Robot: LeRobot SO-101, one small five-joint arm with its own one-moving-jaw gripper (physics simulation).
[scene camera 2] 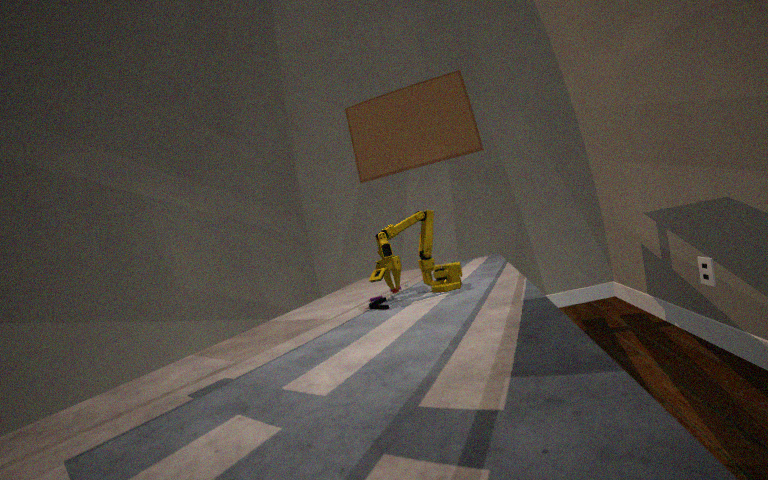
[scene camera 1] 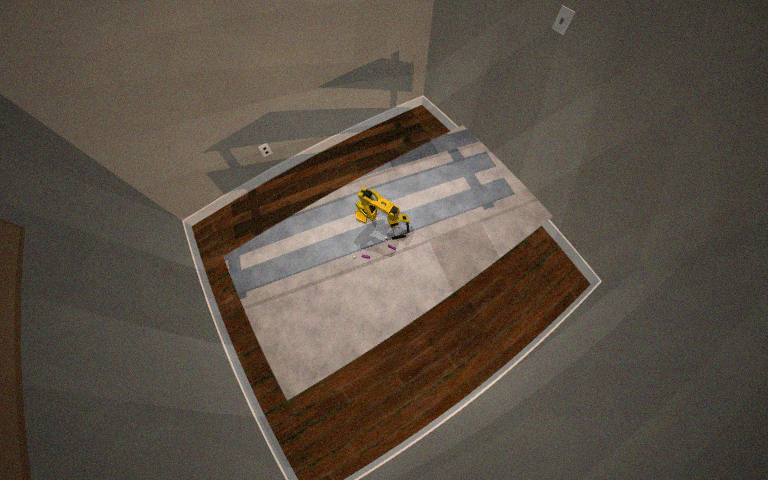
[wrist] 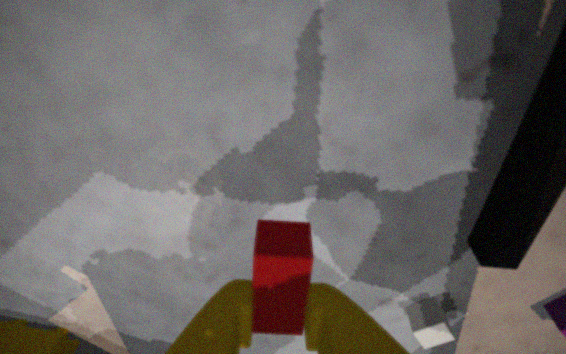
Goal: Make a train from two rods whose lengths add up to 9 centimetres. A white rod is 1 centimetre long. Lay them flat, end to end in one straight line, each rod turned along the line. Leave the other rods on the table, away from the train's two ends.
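Frame: origin at the arm's base, x ahead, y left, z up, level; metres.
Seen in the pictures: hand at its tool point: [scene camera 2: 396, 288] [scene camera 1: 391, 224] [wrist: 253, 304]; arm's base at its link origin: [scene camera 2: 441, 289] [scene camera 1: 367, 217].
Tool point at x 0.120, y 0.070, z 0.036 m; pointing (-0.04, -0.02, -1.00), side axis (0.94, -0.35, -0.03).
Observation:
Offsets run from my tool point to a thing's middle. "*": to the spot under its first point. Level surfaces: height alone.
My gripper [scene camera 2: 395, 287] [wrist: 279, 310] is shut on a red rod {dx +0.005, dy +0.001, dz -0.004 m} [wrist: 282, 275] [scene camera 2: 395, 290], low over the table; I cannot tell whether the rod touches it. Two black rods {dx +0.068, dy +0.000, dz -0.031 m} [scene camera 1: 398, 236] {dx +0.040, dy +0.073, dz -0.031 m} [scene camera 1: 407, 226] lie close together at an angle, beside the gripper; part of one black rod {* dx +0.060, dy -0.007, dz -0.027 m} [wrist: 520, 185] shows at the right in the wrist view. A magenta rod {dx +0.093, dy -0.061, dz -0.031 m} [scene camera 1: 391, 246] lies in front of them, and its end {* dx +0.076, dy -0.065, dz -0.032 m} [wrist: 558, 311] shows at the wrist view's right edge. A second magenta rod {dx +0.062, dy -0.195, dz -0.031 m} [scene camera 1: 365, 256] lies farther left. A small white rod {dx +0.036, dy -0.058, dz -0.031 m} [wrist: 434, 336] lies near the black rod's end.
Another small white piece {dx +0.034, dy -0.245, dz -0.031 m} [scene camera 1: 354, 257] lies left of the magenta rods. The yellow arm's base [scene camera 1: 361, 212] [scene camera 2: 447, 277] stands behind the rods. Shadow bands cross the pale table top {dz -0.036 m} [scene camera 1: 339, 328] [scene camera 2: 464, 390]. The dark wooden floor [scene camera 1: 487, 333] surrounds it.

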